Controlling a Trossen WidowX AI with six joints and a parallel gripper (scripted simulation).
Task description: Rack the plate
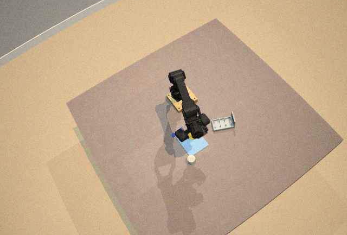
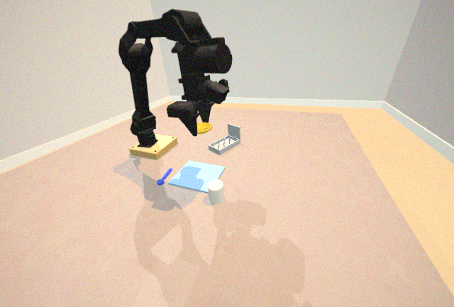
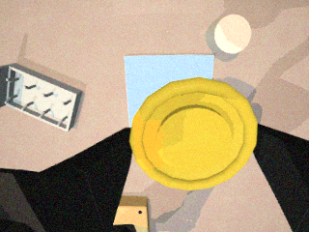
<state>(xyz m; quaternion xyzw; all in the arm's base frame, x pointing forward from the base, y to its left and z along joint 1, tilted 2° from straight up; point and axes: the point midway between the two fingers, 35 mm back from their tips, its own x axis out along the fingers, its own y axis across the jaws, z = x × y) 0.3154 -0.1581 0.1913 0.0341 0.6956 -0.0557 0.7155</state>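
Now: gripper tip 1 cm short of the grey dish rack, 22 cm to the right of it and 16 cm above it. From my gripper tip the other things lie so: light blue mat 4 cm behind, 2 cm to the left, 18 cm below; white cup 5 cm ahead, 7 cm to the right, 15 cm below; yellow plate 1 cm above.
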